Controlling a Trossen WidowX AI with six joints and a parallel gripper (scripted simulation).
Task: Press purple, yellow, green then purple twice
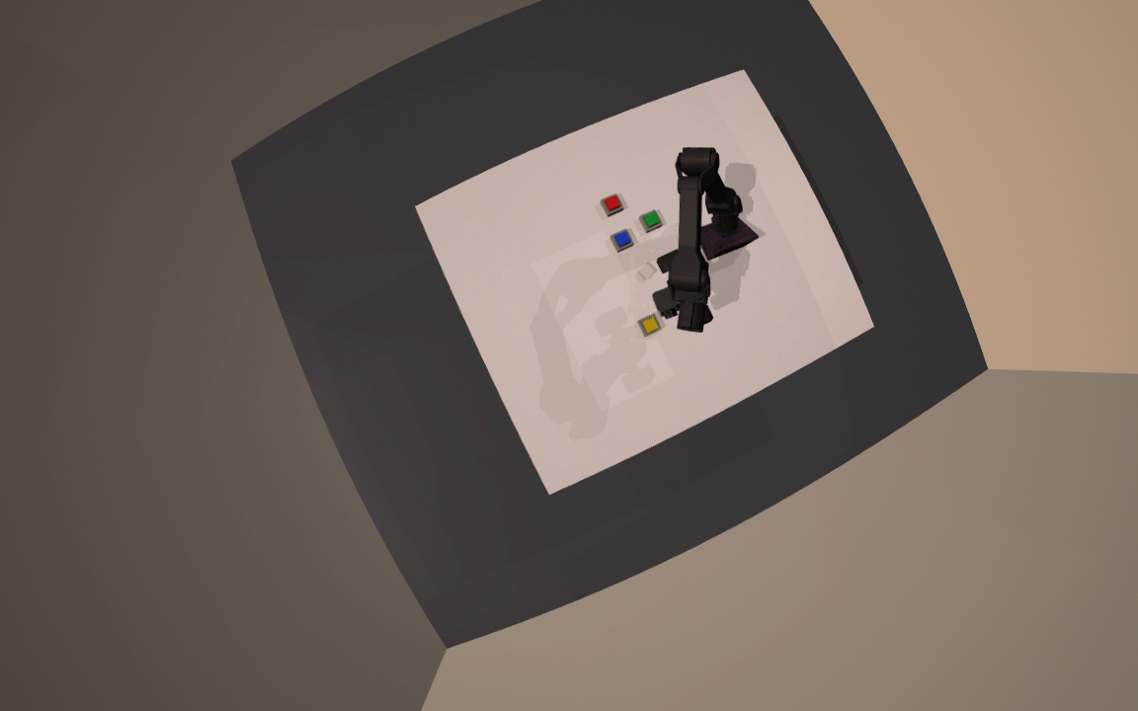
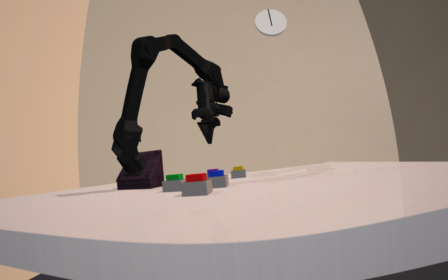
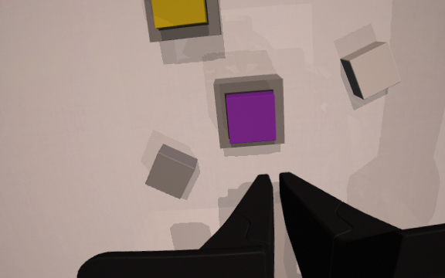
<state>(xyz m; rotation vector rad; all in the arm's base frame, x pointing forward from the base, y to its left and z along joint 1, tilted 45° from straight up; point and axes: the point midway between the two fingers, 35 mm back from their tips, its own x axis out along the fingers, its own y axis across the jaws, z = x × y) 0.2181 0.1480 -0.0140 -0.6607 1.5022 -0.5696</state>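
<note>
My gripper tip is now 9 cm above the purple button. Also, from my gripper tip: yellow button 8 cm ahead, 5 cm to the left, 9 cm below; then grey block 5 cm behind, 7 cm to the left, 11 cm below; then white block 3 cm ahead, 9 cm to the right, 11 cm below.
</note>
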